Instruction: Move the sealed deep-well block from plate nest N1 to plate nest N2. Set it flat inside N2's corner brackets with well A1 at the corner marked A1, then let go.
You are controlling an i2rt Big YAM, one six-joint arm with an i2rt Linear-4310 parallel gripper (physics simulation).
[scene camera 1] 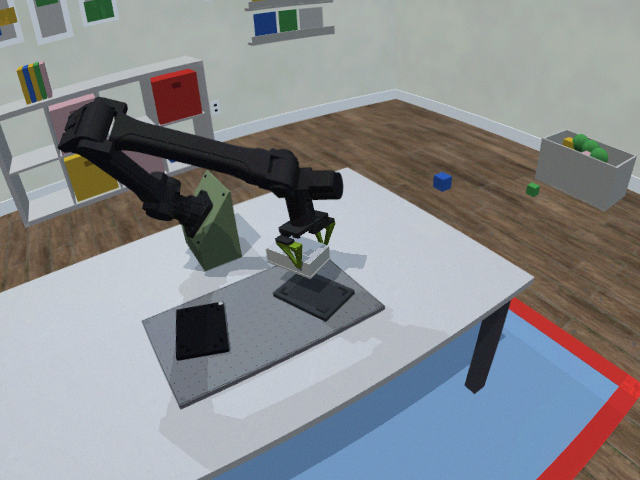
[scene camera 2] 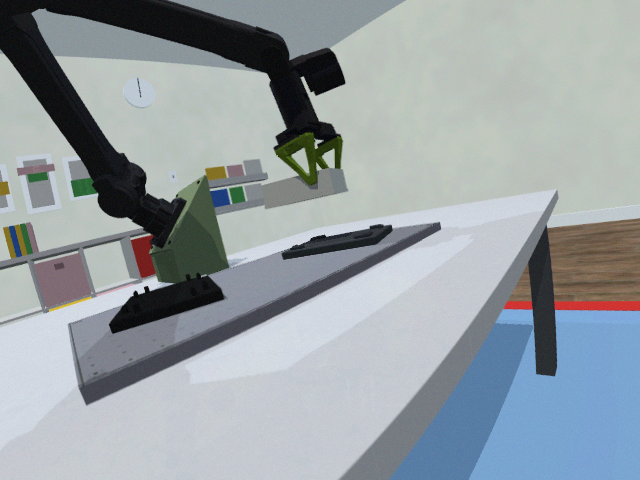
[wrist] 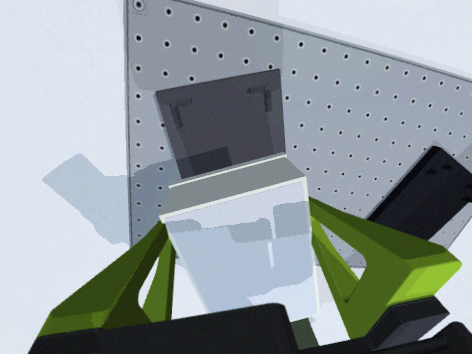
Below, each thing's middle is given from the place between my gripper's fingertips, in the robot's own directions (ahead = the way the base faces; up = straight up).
Right now the white block (scene camera 2: 330,181) is 3 cm behind my hand and 2 cm to the right of it.
